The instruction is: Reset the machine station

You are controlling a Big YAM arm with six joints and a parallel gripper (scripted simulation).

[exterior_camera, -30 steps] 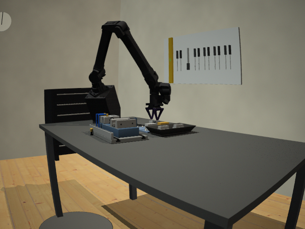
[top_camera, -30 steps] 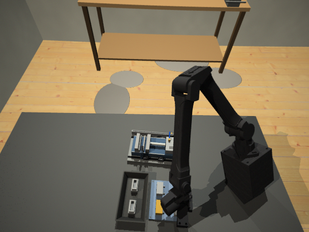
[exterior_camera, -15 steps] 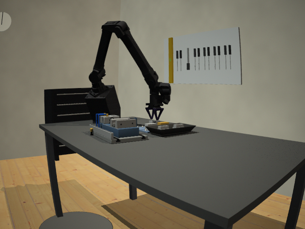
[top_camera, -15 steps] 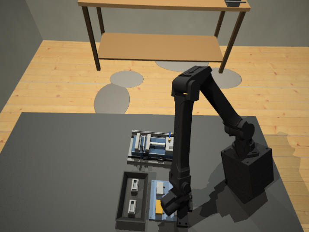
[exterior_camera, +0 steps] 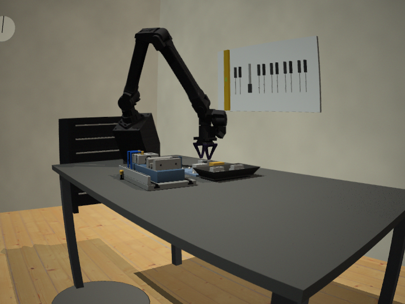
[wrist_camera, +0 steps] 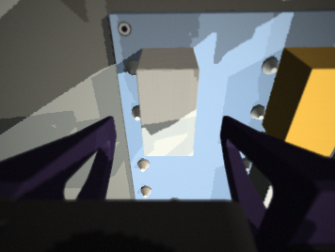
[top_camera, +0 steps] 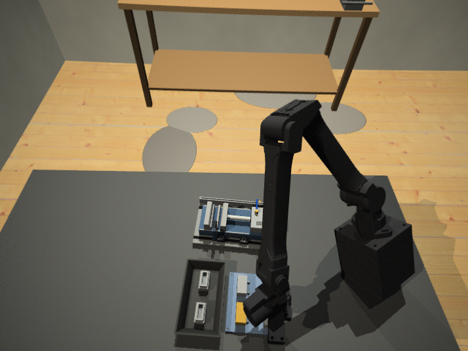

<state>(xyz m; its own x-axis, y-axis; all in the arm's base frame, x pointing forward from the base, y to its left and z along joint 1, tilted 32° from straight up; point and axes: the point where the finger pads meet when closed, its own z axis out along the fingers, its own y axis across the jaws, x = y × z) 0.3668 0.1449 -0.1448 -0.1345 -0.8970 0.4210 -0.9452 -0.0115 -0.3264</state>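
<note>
My gripper is now 3 cm above the gray aluminum blank. From my hand the other things lie so: brass blank: 9 cm ahead, 1 cm to the right, 3 cm below; then infeed plate: 4 cm ahead, 5 cm to the right, 5 cm below; then work stop rod: 16 cm ahead, 30 cm to the right, 3 cm above.
</note>
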